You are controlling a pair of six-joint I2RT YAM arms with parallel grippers.
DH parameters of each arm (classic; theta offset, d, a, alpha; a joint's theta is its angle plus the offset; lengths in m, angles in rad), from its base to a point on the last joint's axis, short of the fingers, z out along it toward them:
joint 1: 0 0.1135 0.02 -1.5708
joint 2: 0 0 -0.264 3.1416
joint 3: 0.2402 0 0.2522 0
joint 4: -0.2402 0 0.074 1.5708
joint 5: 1.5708 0 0 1.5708
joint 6: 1.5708 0.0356 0 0
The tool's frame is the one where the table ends.
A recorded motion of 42 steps. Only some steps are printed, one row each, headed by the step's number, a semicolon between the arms.
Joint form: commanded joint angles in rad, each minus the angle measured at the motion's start. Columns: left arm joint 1, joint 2, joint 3, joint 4, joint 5, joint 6; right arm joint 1, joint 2, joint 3, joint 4, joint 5, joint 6.
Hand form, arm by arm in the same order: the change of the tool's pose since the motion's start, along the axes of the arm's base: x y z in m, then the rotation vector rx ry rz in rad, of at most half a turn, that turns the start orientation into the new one. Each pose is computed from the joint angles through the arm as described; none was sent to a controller.
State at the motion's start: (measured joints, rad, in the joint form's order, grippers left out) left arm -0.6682 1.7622 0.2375 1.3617 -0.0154 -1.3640; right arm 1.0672 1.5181 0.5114 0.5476 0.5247 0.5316
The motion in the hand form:
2: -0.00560 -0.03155 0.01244 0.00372 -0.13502 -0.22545; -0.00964 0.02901 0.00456 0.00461 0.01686 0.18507
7: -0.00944 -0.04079 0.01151 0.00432 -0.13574 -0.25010; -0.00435 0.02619 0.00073 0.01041 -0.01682 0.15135
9: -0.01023 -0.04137 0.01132 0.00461 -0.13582 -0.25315; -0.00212 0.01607 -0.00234 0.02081 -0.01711 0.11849
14: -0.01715 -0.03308 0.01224 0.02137 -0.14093 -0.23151; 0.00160 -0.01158 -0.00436 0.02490 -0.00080 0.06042
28: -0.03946 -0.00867 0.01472 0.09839 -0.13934 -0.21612; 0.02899 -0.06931 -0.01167 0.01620 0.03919 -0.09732
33: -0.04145 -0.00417 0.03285 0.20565 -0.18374 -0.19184; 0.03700 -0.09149 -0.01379 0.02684 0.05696 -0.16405
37: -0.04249 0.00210 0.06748 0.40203 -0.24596 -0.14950; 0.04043 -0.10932 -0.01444 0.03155 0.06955 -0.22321
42: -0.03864 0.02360 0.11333 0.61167 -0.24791 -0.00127; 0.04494 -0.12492 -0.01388 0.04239 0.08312 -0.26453
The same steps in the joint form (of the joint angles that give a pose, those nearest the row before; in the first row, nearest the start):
2: -0.0896 0.0210 0.0632 0.0526 0.1246 0.1061; 0.0618 0.0557 0.0750 -0.0035 -0.1184 -0.0429
7: -0.1258 0.0356 0.0781 0.0512 0.1129 0.1074; 0.0447 0.0768 0.0588 0.0632 -0.0924 -0.0611
9: -0.1295 0.0363 0.0775 0.0523 0.1122 0.1078; 0.0237 0.0614 0.0227 0.0885 -0.0838 -0.0504
14: -0.1295 -0.0008 0.0354 0.0508 0.0885 0.1214; -0.0363 -0.0177 -0.0573 0.0775 -0.0925 -0.0345
28: -0.1288 -0.1621 -0.0849 -0.0422 0.0628 0.1770; -0.2652 -0.1121 -0.1572 0.0522 -0.1688 -0.0407
33: -0.1280 -0.3688 -0.0671 -0.3009 0.0194 0.2822; -0.3589 -0.1455 -0.1882 0.0418 -0.2017 -0.0346
37: -0.1249 -0.6487 0.0220 -0.7350 -0.0646 0.4598; -0.4296 -0.1841 -0.2125 0.0182 -0.2171 -0.0294
42: -0.0622 -0.8604 0.1751 -1.1728 -0.2071 0.5998; -0.5023 -0.2138 -0.2246 -0.0041 -0.2523 -0.0290

